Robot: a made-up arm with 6 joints.
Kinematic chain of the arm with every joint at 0, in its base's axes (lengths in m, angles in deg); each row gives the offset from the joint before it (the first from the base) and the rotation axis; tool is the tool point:
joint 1: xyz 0 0 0.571 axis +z
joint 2: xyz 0 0 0 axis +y
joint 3: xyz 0 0 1.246 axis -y
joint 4: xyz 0 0 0 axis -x
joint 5: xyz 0.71 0 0 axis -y
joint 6: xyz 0 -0.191 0 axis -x
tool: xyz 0 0 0
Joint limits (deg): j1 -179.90..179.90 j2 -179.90..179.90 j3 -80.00..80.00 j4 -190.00..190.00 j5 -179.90..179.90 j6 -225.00..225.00
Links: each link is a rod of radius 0.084 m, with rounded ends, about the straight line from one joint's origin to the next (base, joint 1, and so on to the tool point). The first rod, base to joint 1, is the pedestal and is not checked.
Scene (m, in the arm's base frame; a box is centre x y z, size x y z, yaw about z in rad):
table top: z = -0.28
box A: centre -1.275 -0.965 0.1 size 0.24 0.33 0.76 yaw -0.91
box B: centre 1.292 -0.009 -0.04 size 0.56 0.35 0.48 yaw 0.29
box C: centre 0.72 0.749 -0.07 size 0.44 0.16 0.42 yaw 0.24
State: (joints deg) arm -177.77 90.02 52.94 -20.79 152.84 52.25
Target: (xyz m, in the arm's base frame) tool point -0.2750 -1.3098 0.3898
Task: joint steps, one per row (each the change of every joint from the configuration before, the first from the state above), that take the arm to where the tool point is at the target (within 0.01 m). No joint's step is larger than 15 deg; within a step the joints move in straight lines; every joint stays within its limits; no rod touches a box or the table.
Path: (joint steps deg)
1: 13.59 -10.87 -9.56 -3.38 0.00 0.00
2: 13.59 -10.87 -9.56 -3.37 0.00 0.00
3: 13.59 -10.87 -9.56 -3.38 0.00 0.00
4: 13.85 2.77 -7.78 -2.58 0.00 0.00
5: 13.84 2.78 -7.78 -2.58 0.00 0.00
6: 13.85 2.77 -7.79 -2.58 0.00 0.00

